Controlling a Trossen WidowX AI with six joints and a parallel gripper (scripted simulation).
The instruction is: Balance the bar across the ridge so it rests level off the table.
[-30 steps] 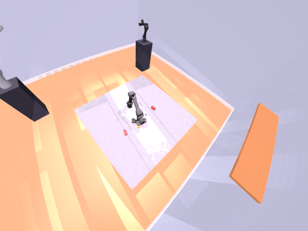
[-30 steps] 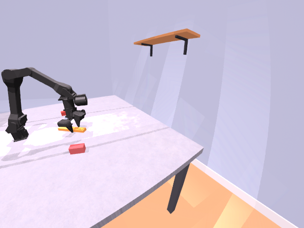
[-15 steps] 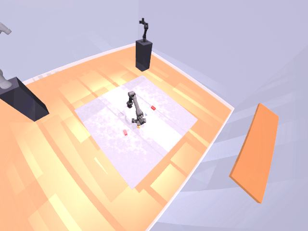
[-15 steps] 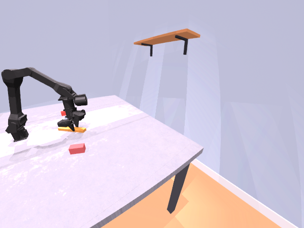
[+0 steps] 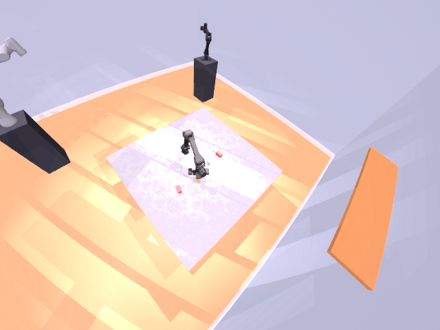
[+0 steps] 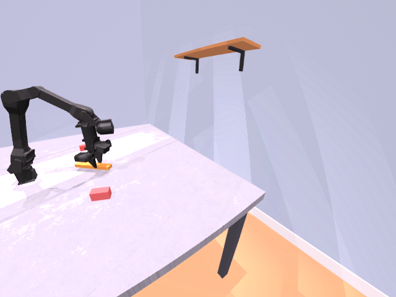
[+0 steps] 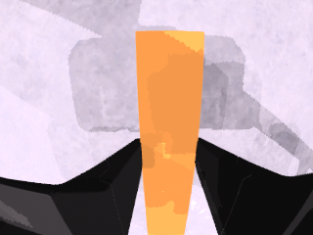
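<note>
My gripper tip is now 20 mm past the orange bar and 20 mm to the right of it.
</note>
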